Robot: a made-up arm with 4 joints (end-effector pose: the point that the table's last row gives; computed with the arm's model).
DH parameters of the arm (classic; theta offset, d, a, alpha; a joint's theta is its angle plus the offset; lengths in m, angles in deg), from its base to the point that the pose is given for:
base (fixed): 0 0.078 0 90
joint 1: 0 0.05 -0.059 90
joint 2: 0 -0.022 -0.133 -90
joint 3: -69.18 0 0.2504 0
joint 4: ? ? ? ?
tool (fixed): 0 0.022 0 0
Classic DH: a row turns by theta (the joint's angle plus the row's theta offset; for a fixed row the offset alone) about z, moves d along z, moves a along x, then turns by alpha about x.
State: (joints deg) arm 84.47 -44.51 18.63 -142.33
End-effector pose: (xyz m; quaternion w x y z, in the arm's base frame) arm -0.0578 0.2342 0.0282 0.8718 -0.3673 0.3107 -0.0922
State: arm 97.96 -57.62 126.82 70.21
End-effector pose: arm -0.2819 0.2927 -0.0407 0.7390 -0.3666 0.4709 -0.3127
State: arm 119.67 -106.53 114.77 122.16
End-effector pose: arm -0.2164 0.0998 -0.4045 0.5979 -0.6843 0.0177 -0.4172
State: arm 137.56 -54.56 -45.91 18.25
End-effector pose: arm 0.4055 -0.3255 -0.2203 0.5104 -0.4545 -0.7276 0.0590
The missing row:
joint 4: 69.18 -0.2 -0.284 -90
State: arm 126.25 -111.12 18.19 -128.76
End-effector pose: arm 0.1071 0.0132 -0.2128 0.5603 -0.7254 -0.0771 -0.3924
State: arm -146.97 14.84 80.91 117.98
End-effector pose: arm -0.2294 0.0440 -0.2430 0.8916 -0.0159 -0.4341 0.1282
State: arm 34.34 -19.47 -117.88 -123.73
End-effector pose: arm -0.1936 0.0500 -0.3056 0.2323 0.1132 -0.9578 0.1256
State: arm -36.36 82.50 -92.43 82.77
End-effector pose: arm 0.0515 0.6175 0.0554 0.6920 -0.1522 0.2939 -0.6415
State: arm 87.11 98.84 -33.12 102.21
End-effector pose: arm 0.4889 0.2239 0.2396 0.1341 0.1189 -0.6365 -0.7501
